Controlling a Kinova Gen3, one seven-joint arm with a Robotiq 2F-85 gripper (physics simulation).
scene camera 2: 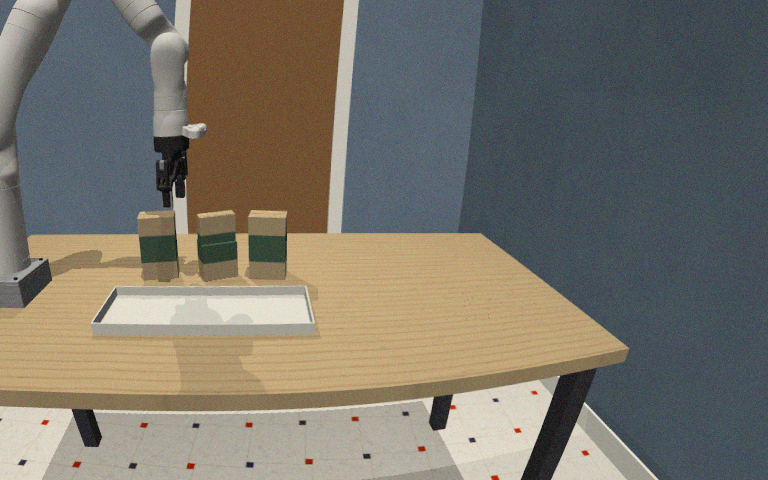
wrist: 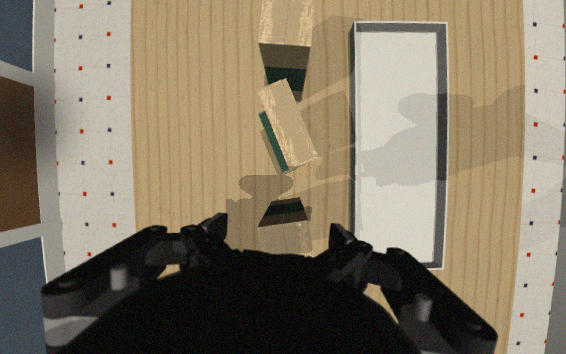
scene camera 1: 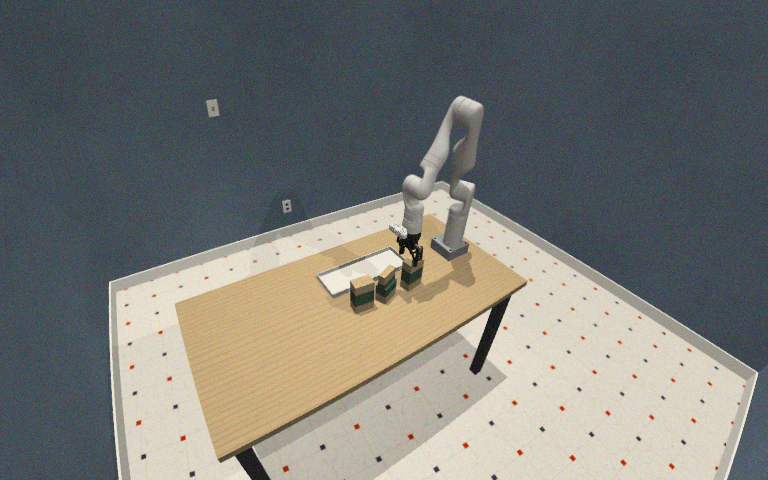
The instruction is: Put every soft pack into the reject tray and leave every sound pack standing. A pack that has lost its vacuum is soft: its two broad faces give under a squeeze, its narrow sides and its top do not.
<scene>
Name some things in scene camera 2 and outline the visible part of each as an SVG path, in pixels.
My gripper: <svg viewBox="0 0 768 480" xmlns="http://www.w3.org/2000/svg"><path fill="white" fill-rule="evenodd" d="M183 135L172 137L154 136L155 152L162 153L162 160L156 160L156 188L162 191L164 210L172 210L174 207L172 192L174 182L176 198L184 198L186 196L184 180L186 175L188 175L186 150L189 148L189 138Z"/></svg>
A white reject tray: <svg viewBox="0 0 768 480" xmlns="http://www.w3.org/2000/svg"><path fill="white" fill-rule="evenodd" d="M90 323L92 333L98 335L247 336L315 334L315 322L307 286L115 286Z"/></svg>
A pack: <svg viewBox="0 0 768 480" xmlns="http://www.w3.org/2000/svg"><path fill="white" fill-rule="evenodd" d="M232 210L196 214L199 274L204 282L238 276L235 213Z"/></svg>
</scene>
